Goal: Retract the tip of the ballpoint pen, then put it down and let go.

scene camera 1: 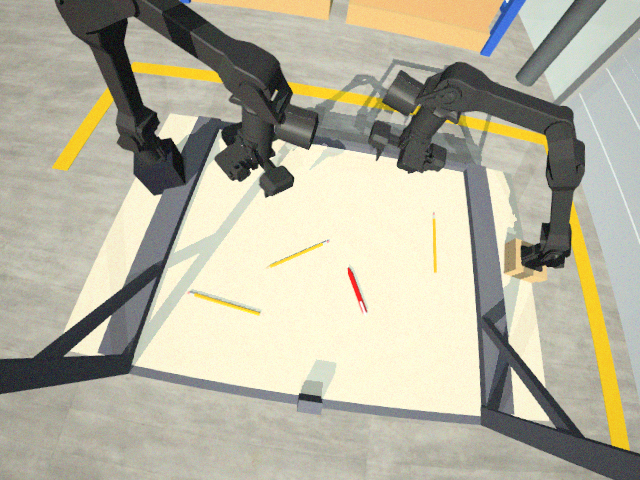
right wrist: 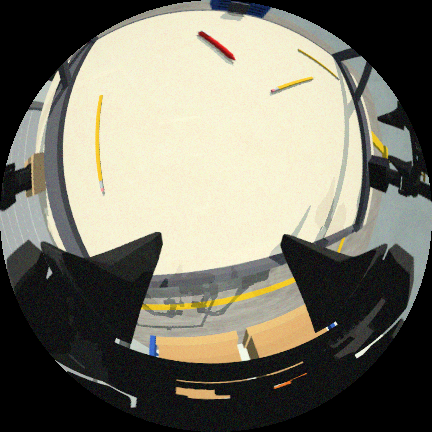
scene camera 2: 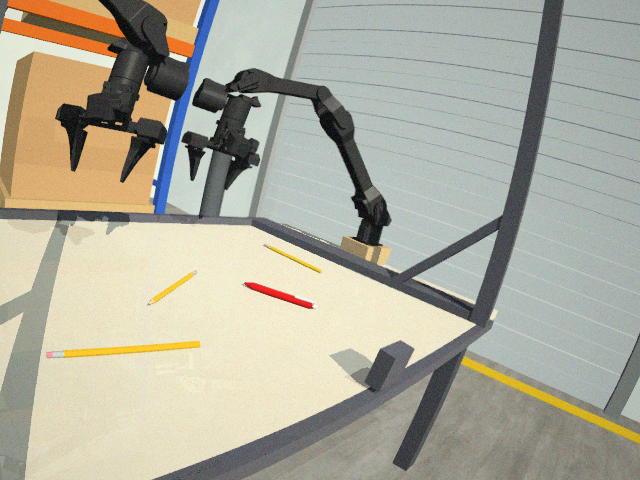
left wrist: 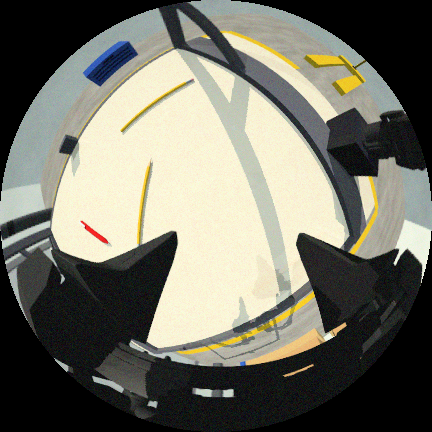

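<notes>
The red ballpoint pen lies flat on the cream table. Its pale clip is toward the near end in scene camera 1 and the right end in scene camera 2. Its tapered end points the other way; whether the tip is out is too small to tell. My left gripper is open and empty, high above the table's far left part, away from the pen. My right gripper is open and empty, raised near the far edge.
Three yellow pencils lie around the pen: one to its left, another farther left, and a third to its right in scene camera 1. A dark block stands at the near edge.
</notes>
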